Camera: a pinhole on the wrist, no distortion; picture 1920 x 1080 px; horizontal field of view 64.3 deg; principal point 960.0 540.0 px. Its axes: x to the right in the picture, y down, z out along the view. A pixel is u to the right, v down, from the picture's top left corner.
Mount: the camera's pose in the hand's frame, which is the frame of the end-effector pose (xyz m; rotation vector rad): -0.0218 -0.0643 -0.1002 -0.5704 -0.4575 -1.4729
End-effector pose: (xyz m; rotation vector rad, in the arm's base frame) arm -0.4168 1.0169 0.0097 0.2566 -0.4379 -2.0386
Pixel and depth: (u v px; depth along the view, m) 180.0 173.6 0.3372
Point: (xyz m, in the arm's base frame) -0.1738 0.9894 0.1841
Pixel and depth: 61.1 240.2 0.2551
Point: -0.2217 0.9845 0.1076
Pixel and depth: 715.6 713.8 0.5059
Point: -0.2850 0.8768 0.3599
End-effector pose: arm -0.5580 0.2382 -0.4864 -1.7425 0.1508 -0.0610
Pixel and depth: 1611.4 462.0 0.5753
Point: -0.5059 0.7160 -0.6685
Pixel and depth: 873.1 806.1 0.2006
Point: -0.5331 0.2704 -0.5629
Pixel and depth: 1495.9 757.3 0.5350
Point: -0.4182 0.6254 -0.6811
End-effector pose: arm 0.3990 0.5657 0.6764 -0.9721 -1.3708 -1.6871
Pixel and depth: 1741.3 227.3 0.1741
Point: 0.4021 0.6663 0.6396
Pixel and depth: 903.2 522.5 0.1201
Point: 0.4170 0.5570 0.6657
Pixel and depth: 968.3 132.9 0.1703
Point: 0.4629 0.6020 0.6468
